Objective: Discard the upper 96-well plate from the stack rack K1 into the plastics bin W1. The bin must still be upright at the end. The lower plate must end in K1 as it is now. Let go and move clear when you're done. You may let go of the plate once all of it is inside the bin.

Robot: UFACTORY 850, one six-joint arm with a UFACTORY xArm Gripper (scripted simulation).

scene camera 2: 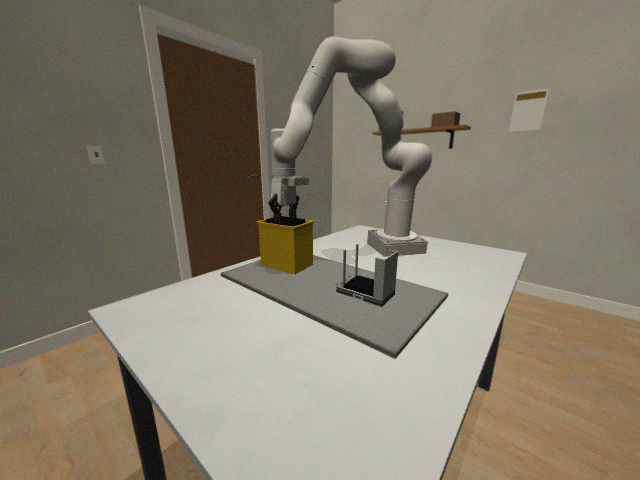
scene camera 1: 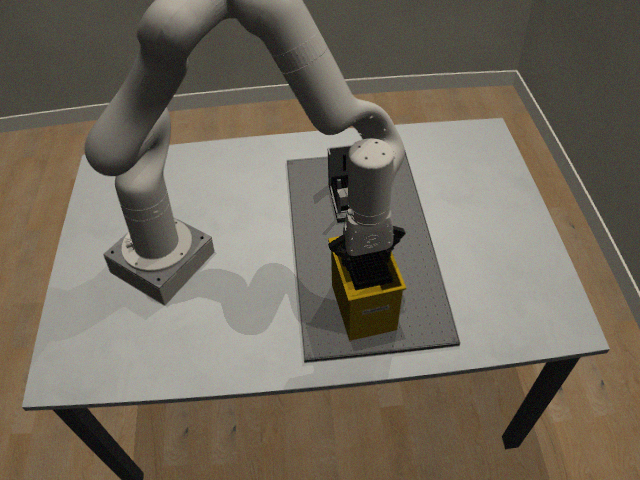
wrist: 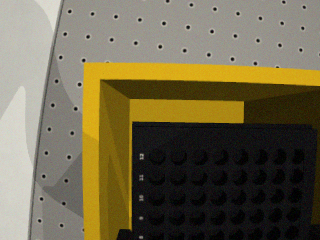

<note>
I see my gripper (scene camera 1: pixel 366 261) and a yellow plastics bin (scene camera 1: pixel 362 318).
The yellow plastics bin shows as well in scene camera 2 (scene camera 2: pixel 290 249) and in the wrist view (wrist: pixel 114 94). My gripper shows as well in scene camera 2 (scene camera 2: pixel 285 220).
</note>
